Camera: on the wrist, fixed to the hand. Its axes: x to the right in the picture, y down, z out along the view.
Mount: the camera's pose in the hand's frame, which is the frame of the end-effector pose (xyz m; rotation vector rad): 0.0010 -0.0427 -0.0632 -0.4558 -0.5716 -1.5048
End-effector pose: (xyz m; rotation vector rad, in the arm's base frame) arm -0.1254 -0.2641 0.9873 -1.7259 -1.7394 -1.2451
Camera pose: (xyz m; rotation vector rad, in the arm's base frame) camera -0.1849 -0.3070 1.0082 0.3723 1.9472 0.9836
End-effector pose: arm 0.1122 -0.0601 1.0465 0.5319 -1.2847 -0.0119
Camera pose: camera 0.1821 -0.0746 1.0197 1.0138 -1.0741 -1.7579
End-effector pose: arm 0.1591 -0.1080 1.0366 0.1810 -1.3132 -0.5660
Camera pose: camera 0.2067 -0.1567 1.0022 0.6708 -1.3615 -2.2928
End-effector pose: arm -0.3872 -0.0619 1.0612 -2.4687 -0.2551 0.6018
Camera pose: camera -0.3584 -0.0580 1.1317 -1.6168 -2.3226 0.5018
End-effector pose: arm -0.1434 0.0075 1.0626 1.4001 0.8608 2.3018
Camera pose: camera -0.2013 0.0200 1.0146 0.6381 0.6946 0.7917
